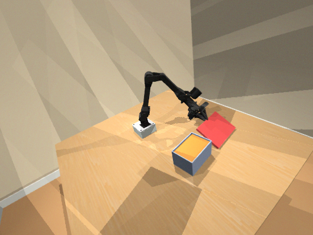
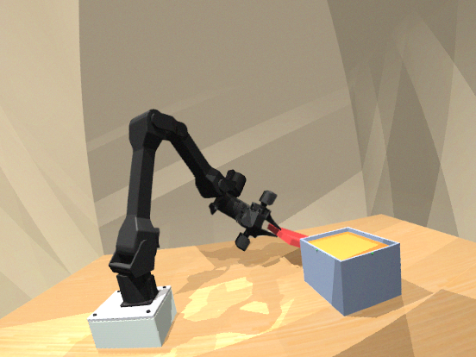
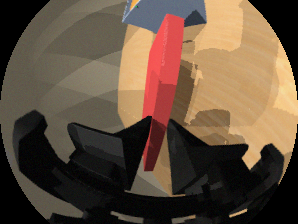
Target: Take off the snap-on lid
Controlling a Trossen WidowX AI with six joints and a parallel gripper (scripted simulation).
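My gripper tip is 70 mm short of the red lid, 10 mm to the right of it and 40 mm above it. From my gripper tip the other things lie so: storage box (100 mm ahead, 260 mm to the right, 30 mm below).
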